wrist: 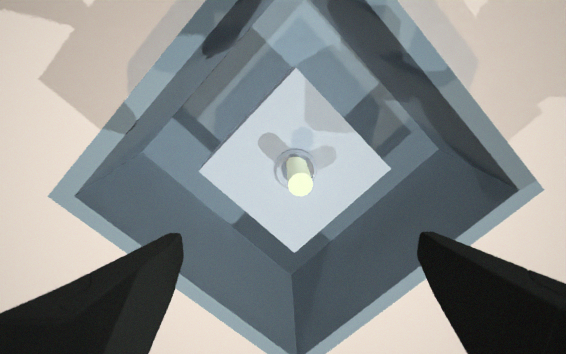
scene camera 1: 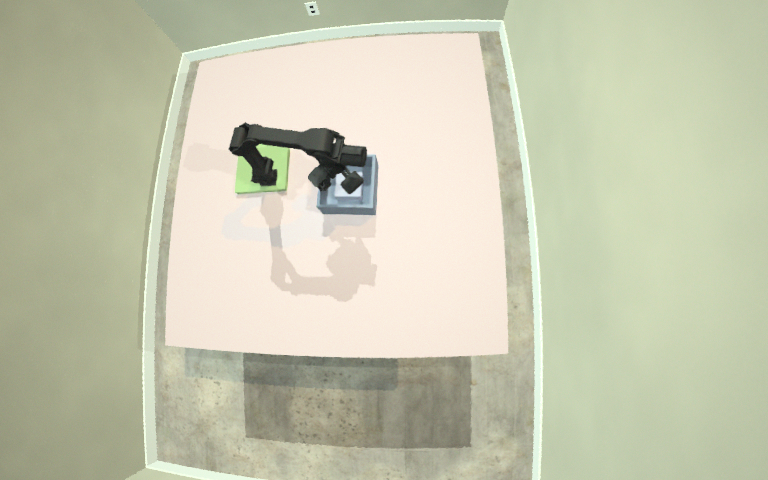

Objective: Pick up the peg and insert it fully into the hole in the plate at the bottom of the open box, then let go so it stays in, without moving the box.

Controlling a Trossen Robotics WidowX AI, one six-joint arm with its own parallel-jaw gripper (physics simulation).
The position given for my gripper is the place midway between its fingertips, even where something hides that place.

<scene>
I see my gripper (scene camera 1: 342, 175) and a blue-grey box (scene camera 1: 327, 203).
The blue-grey box also shows in the wrist view (wrist: 452, 172). My gripper shows as well in the wrist view (wrist: 301, 244).
</scene>
